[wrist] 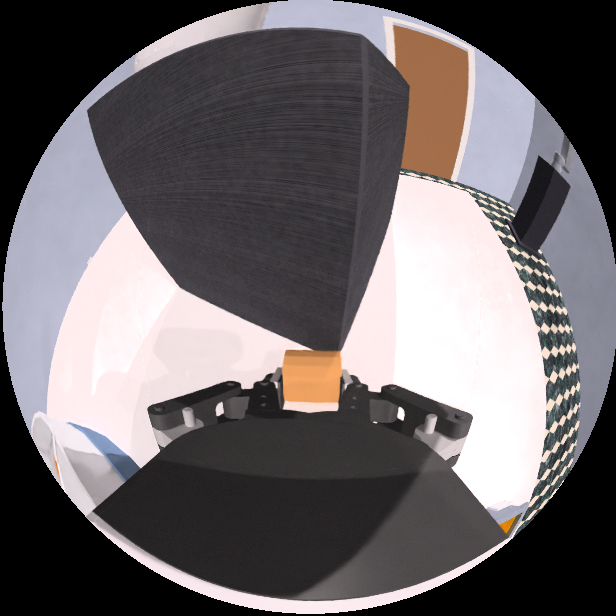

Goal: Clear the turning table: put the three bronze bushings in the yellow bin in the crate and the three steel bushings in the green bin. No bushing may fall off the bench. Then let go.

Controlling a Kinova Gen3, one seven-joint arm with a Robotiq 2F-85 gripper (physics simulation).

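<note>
My gripper (312, 383) is in the lower middle of the wrist view. Its fingers are shut on a bronze bushing (312, 379), which shows as an orange block between the finger pads. The bushing's far end sits just under the lower corner of a large dark block (258, 183) that fills the upper middle of the view. I cannot tell whether they touch. No other bushing, the turning table, the crate, or the yellow and green bins are in view.
A pale glossy surface (459, 321) spreads behind the gripper. A checkered strip (551, 344) curves along its right edge. A brown door (433, 97) and a dark box (540, 201) are at the upper right. A dark body (298, 505) fills the bottom.
</note>
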